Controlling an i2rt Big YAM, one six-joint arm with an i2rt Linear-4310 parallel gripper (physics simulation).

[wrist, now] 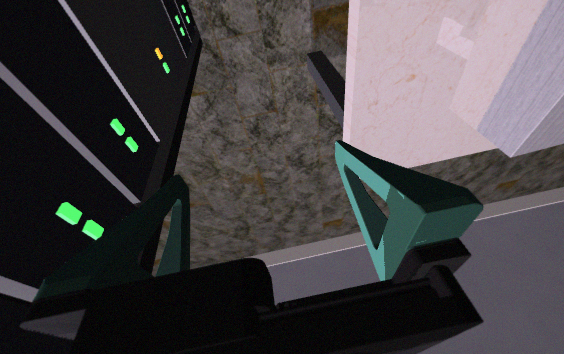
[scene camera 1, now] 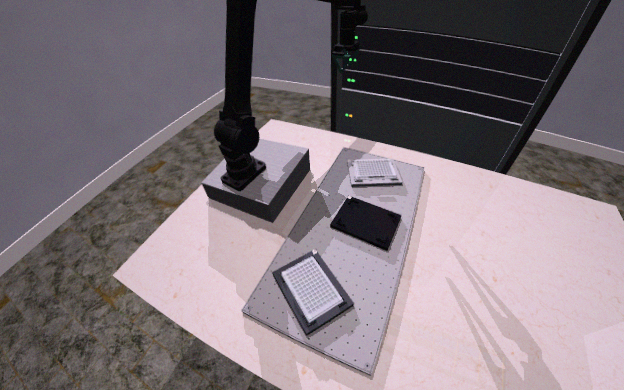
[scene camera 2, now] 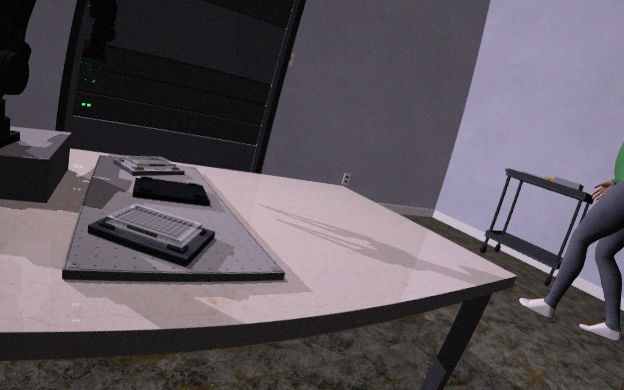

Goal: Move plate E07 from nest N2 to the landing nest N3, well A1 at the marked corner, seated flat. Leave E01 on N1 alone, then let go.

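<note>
A clear 96-well plate [scene camera 1: 311, 287] [scene camera 2: 155, 225] lies on the dark nest [scene camera 1: 294, 302] [scene camera 2: 182, 254] nearest scene camera 1. A second clear plate [scene camera 1: 374, 169] [scene camera 2: 145, 161] lies on the far nest. The black nest [scene camera 1: 366, 222] [scene camera 2: 171, 191] between them bears no plate; a small white mark shows at one corner in the scene camera 1 view. Plate and nest labels are too small to read. My gripper [scene camera 1: 342, 61] [scene camera 2: 93, 69] [wrist: 259, 164] is open and empty, high up beyond the far nest, in front of the rack. No plate shows in the wrist view.
The nests stand on a perforated grey board [scene camera 1: 360, 345] [scene camera 2: 240, 260] on the pale table [scene camera 1: 480, 225] [scene camera 2: 320, 220]. The arm's base is on a grey block [scene camera 1: 287, 160] [scene camera 2: 25, 175]. A dark rack [scene camera 1: 425, 115] [scene camera 2: 165, 125] stands behind. A person [scene camera 2: 595, 250] and a cart [scene camera 2: 525, 242] are at right.
</note>
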